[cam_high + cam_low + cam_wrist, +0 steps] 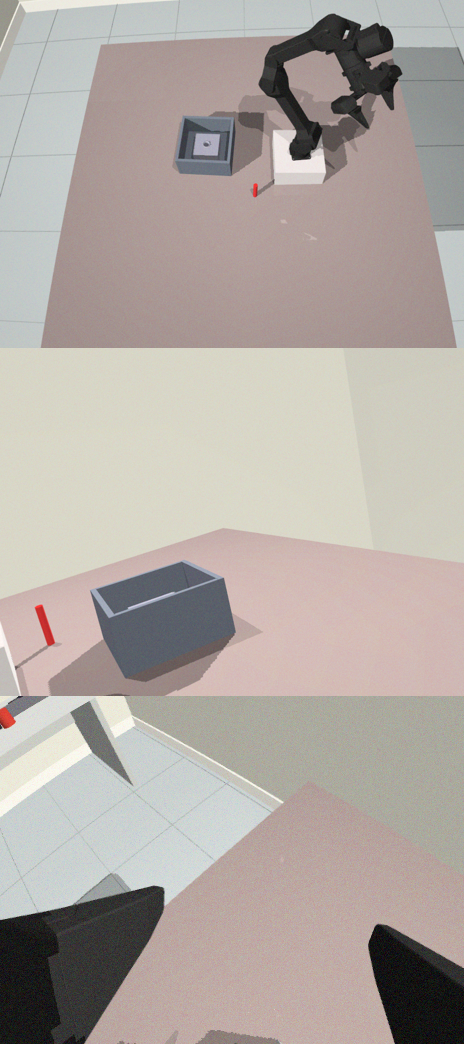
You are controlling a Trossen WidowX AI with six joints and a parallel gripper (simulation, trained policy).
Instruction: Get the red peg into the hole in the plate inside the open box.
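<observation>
Now: gripper tip 42 cm above the red peg, 31 cm short of it and 3 cm to the left of it. The rest, counted from my gripper tip: grey box (47 cm ahead, 43 cm below, 22 cm to the right); plate (47 cm ahead, 41 cm below, 22 cm to the right).
</observation>
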